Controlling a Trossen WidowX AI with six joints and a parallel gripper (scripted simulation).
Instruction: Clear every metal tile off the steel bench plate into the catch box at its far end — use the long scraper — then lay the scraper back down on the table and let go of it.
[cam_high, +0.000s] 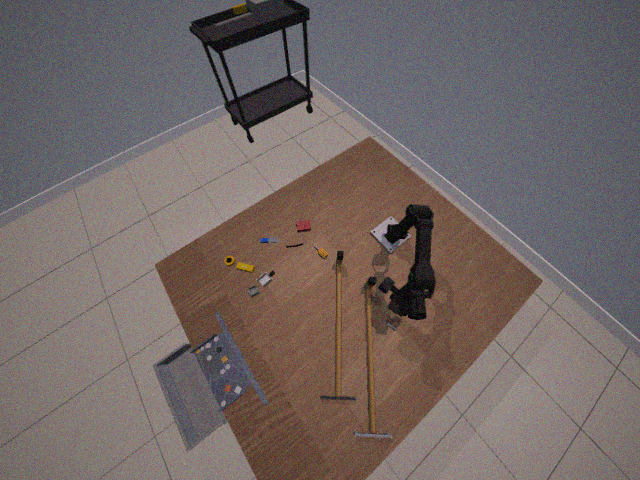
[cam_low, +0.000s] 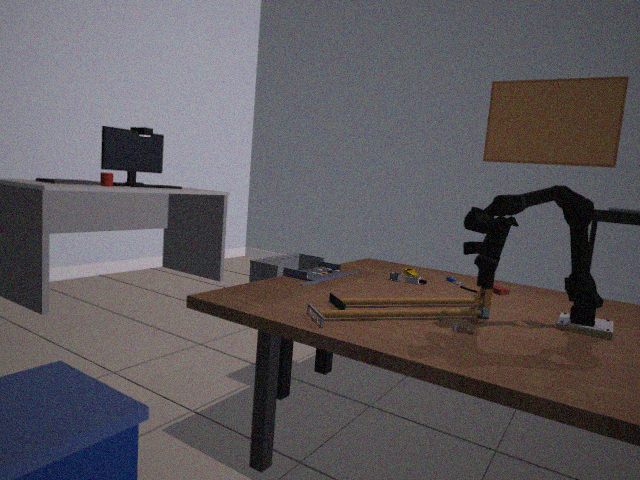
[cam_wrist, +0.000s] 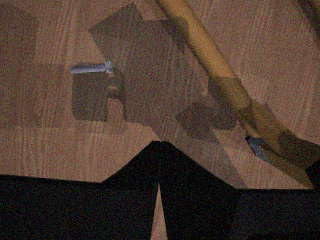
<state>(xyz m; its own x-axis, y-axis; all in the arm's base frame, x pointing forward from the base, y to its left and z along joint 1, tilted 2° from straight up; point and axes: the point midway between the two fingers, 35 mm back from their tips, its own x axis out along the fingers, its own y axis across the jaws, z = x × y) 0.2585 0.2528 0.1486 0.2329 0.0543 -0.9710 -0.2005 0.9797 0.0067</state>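
Right now my gripper tip is 22 cm short of the long scraper, 8 cm to the left of it and 6 cm above it. From my gripper tip the other things lie so: black strip (52 cm to the right, 18 cm ahead, 12 cm below); then yellow ribbed bit (41 cm to the right, 11 cm below, 8 cm ahead); then long yellow-handled tool (18 cm ahead, 9 cm to the left, 6 cm below).
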